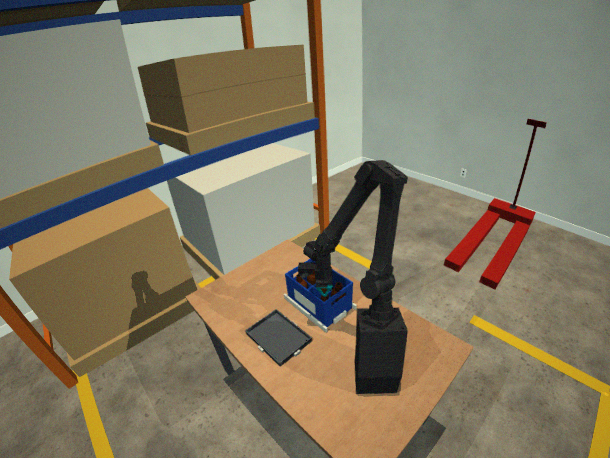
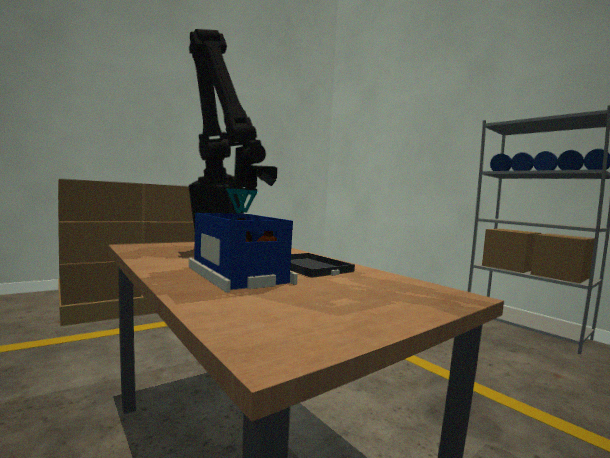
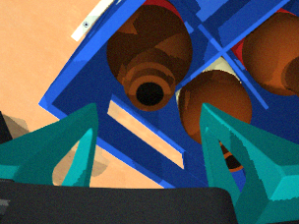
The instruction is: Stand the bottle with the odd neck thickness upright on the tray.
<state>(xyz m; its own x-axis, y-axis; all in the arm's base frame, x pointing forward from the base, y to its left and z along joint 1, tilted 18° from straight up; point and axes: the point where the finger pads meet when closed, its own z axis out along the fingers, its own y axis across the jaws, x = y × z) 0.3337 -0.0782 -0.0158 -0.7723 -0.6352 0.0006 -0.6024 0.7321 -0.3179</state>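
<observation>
The crate is 8 cm ahead of my hand, 6 cm to the right of it and 11 cm below it. The rest, counted from my hand: bottle 18 cm ahead, 2 cm to the right, 10 cm below; then dark tray 9 cm ahead, 23 cm to the left, 18 cm below.
</observation>
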